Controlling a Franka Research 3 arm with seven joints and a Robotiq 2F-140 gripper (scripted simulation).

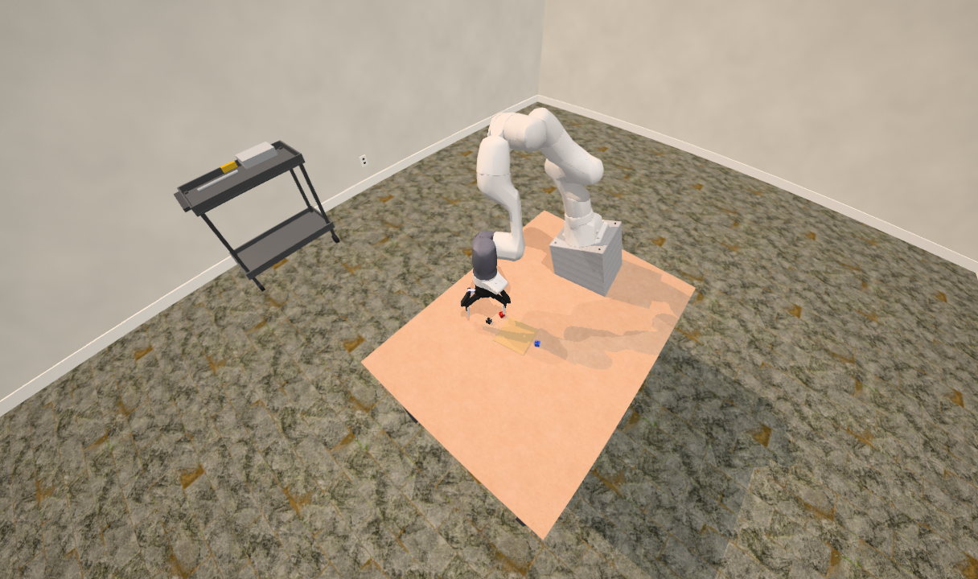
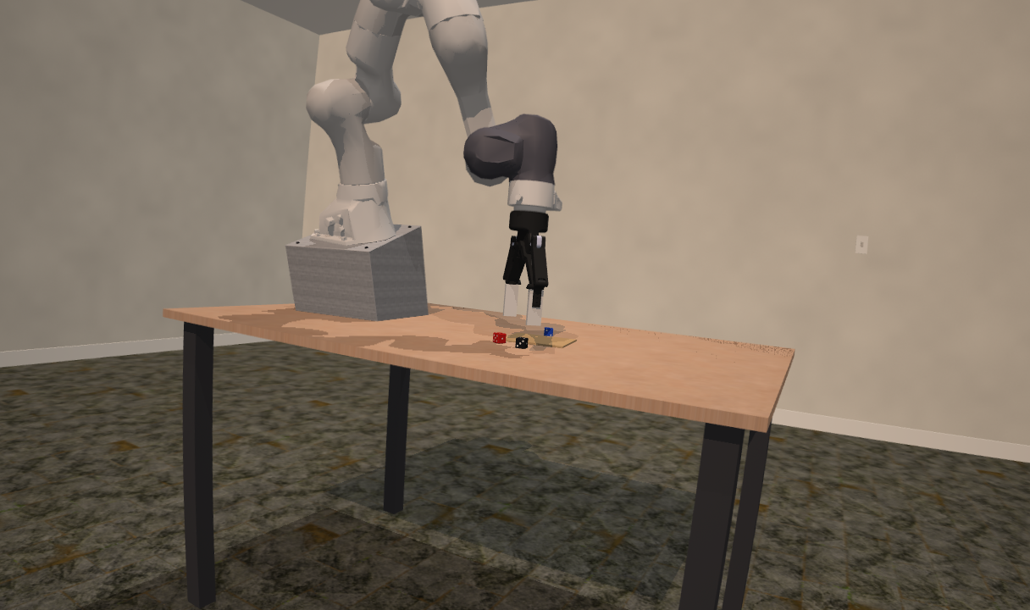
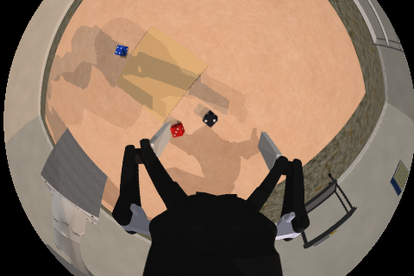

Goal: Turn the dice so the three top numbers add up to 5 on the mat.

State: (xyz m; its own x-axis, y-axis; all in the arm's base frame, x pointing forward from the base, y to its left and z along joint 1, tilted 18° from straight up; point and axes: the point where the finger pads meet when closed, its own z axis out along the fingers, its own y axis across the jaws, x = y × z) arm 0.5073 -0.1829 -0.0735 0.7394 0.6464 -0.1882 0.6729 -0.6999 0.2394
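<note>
Now: the black die 5 cm below my hand and 1 cm to the left of it. The rest, counted from my hand: blue die (24 cm to the left, 5 cm below, 3 cm behind); then tan mat (15 cm to the left, 6 cm below, 2 cm behind); then red die (6 cm behind, 5 cm below, 4 cm to the left).
</note>
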